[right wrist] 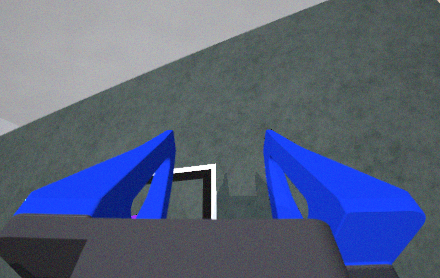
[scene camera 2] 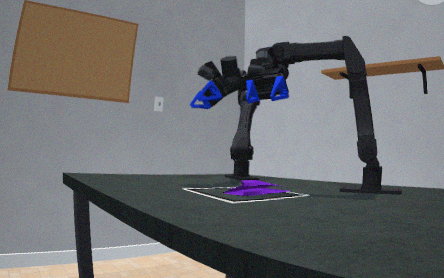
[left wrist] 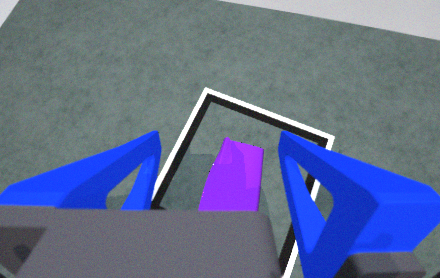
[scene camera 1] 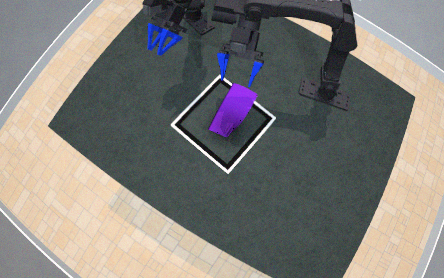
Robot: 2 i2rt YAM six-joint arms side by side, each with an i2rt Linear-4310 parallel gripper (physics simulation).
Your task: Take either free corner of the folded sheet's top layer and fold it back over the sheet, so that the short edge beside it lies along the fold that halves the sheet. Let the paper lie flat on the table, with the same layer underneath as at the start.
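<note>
The purple folded sheet (scene camera 1: 233, 110) (scene camera 2: 256, 190) (left wrist: 234, 177) lies inside the white-and-black square outline, its upper end in scene camera 1 reaching over the outline's upper right side. In scene camera 2 its layers stand somewhat apart. My left gripper (scene camera 1: 236, 84) (scene camera 2: 265, 99) (left wrist: 219, 140) is open and empty, high above the table by the sheet's upper end. My right gripper (scene camera 1: 155, 51) (scene camera 2: 195, 107) (right wrist: 219, 140) is partly open and empty, high above the table at the upper left of scene camera 1. In the right wrist view a tiny bit of the sheet (right wrist: 134, 217) shows.
The square outline (scene camera 1: 200, 146) (scene camera 2: 210, 198) (left wrist: 270, 113) (right wrist: 213, 190) is marked on the dark table (scene camera 1: 300, 200) (scene camera 2: 150, 210). The left arm's base (scene camera 1: 325, 94) (scene camera 2: 371, 189) stands right of it. The right arm's base (scene camera 2: 242, 176) stands behind it. The two grippers are side by side.
</note>
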